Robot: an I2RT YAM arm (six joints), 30 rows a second.
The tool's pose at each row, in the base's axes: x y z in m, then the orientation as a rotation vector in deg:
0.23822, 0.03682, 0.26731, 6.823, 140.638, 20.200
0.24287, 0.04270, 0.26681, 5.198, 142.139, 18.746
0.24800, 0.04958, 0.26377, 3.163, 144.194, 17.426
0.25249, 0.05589, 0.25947, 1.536, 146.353, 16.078
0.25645, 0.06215, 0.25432, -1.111, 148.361, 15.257
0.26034, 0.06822, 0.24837, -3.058, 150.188, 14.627
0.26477, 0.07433, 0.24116, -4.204, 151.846, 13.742
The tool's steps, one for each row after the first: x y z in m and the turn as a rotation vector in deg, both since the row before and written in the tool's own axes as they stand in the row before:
-0.00235, 0.00549, 0.00455, 0.830, 1.393, -1.431
-0.00136, 0.00581, 0.00688, 0.697, 2.014, -1.625
-0.00060, 0.00502, 0.00727, 0.809, 2.114, -1.302
-0.00008, 0.00490, 0.00757, 0.199, 2.118, -1.891
-0.00006, 0.00459, 0.00814, 0.185, 1.928, -1.339
-0.00030, 0.00439, 0.00946, 0.499, 1.691, -0.818

